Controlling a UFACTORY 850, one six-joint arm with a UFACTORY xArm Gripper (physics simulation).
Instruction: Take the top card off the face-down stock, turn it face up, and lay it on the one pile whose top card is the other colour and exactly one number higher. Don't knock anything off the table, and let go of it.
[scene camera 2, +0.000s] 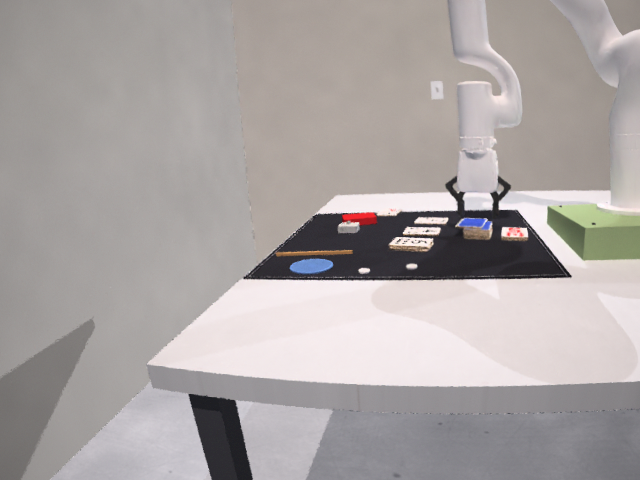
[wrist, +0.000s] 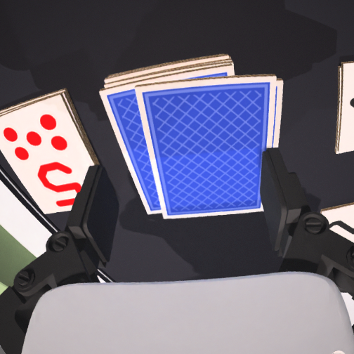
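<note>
The face-down stock (scene camera 2: 476, 232) (wrist: 125, 112) is an uneven stack of blue-backed cards. Its top card (scene camera 2: 472, 222) (wrist: 210, 150) lies face down, shifted and turned relative to the cards below. My gripper (scene camera 2: 478, 212) (wrist: 184, 177) is open and empty, just behind the stock in the scene view; in the wrist view its right finger overlaps the top card's edge, and its left finger is apart from it. A pile with a red 5 (scene camera 2: 514, 233) (wrist: 42, 150) lies beside the stock. Three black-marked piles (scene camera 2: 431, 220) (scene camera 2: 421, 230) (scene camera 2: 411, 243) lie on the other side; their numbers are unclear.
On the black mat (scene camera 2: 465, 263) are a red box (scene camera 2: 359, 219), a grey box (scene camera 2: 348, 227), a wooden stick (scene camera 2: 314, 253), a blue disc (scene camera 2: 311, 266) and two white pieces (scene camera 2: 363, 270) (scene camera 2: 411, 266). A red-marked card (scene camera 2: 389, 212) lies at the back. The green base (scene camera 2: 612, 245) stands right.
</note>
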